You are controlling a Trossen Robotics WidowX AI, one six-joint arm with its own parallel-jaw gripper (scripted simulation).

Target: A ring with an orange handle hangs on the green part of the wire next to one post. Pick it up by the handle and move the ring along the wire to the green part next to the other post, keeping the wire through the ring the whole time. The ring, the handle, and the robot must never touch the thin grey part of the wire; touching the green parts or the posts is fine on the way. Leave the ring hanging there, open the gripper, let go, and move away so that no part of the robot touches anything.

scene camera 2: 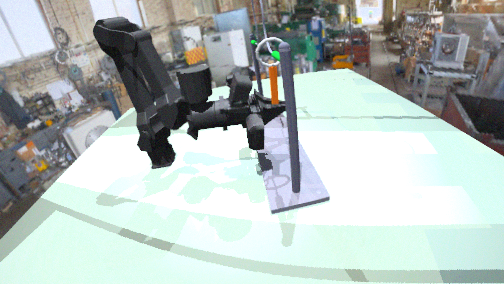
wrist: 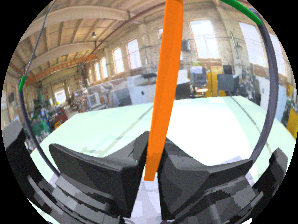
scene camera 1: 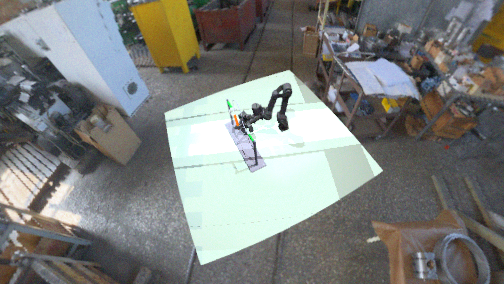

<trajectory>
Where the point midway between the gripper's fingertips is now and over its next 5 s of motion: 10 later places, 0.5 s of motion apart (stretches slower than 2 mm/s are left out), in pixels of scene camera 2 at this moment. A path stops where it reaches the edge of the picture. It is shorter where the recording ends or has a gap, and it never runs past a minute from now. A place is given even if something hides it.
My gripper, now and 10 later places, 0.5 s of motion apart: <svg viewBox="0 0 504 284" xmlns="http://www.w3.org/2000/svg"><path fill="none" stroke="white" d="M288 105L281 92L270 81L255 66L244 48L241 30L237 16L238 15L238 20L239 26L240 31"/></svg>
</trajectory>
